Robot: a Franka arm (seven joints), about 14 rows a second.
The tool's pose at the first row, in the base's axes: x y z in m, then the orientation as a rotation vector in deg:
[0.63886, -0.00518, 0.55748, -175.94, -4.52, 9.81]
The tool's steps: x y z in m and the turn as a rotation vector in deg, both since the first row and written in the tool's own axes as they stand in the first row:
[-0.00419, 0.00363, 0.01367, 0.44, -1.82, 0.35]
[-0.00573, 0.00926, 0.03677, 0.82, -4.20, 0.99]
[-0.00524, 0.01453, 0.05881, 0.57, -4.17, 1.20]
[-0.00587, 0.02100, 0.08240, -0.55, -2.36, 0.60]
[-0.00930, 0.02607, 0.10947, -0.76, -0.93, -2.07]
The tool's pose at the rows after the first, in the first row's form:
[0.63333, -0.00818, 0.54414, -175.40, -4.03, 12.61]
[0.62947, -0.01244, 0.52101, -174.83, -3.13, 16.27]
[0.62772, -0.01630, 0.49875, -175.10, -2.83, 16.25]
[0.62475, -0.02132, 0.47498, -176.36, -3.78, 13.49]
[0.61854, -0.02488, 0.44817, -176.41, -7.84, 11.14]

